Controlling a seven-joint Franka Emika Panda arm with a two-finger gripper.
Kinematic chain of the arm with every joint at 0, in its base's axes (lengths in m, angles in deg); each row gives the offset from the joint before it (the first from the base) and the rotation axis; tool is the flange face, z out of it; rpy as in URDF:
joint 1: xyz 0 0 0.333 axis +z
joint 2: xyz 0 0 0 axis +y
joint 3: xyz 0 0 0.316 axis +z
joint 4: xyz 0.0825 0 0 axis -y
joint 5: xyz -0.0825 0 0.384 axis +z
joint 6: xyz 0 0 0 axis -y
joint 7: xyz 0.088 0 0 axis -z
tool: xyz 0 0 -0.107 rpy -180 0 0
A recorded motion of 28 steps. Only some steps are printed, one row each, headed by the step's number.
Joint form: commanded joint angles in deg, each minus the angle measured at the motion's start. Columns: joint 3, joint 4, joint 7, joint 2, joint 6, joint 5, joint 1.
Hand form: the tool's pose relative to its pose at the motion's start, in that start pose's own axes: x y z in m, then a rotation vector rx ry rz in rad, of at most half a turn. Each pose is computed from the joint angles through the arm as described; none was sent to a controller.
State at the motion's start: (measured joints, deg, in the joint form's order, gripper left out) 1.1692 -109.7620 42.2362 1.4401 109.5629 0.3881 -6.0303
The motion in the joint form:
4: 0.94 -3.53 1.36 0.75 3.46 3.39 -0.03
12: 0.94 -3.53 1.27 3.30 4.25 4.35 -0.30
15: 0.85 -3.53 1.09 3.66 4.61 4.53 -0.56
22: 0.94 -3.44 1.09 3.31 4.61 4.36 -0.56
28: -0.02 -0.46 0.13 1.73 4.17 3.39 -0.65
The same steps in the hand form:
4: -0.0101 -0.0075 0.0312 0.0298 -0.0479 0.0319
12: -0.0038 -0.0106 0.0549 0.0207 -0.0812 0.0440
15: -0.0005 -0.0091 0.0578 0.0232 -0.0830 0.0487
22: -0.0012 -0.0094 0.0537 0.0264 -0.0756 0.0456
28: 0.0103 -0.0050 0.0142 0.0644 -0.0113 0.0371

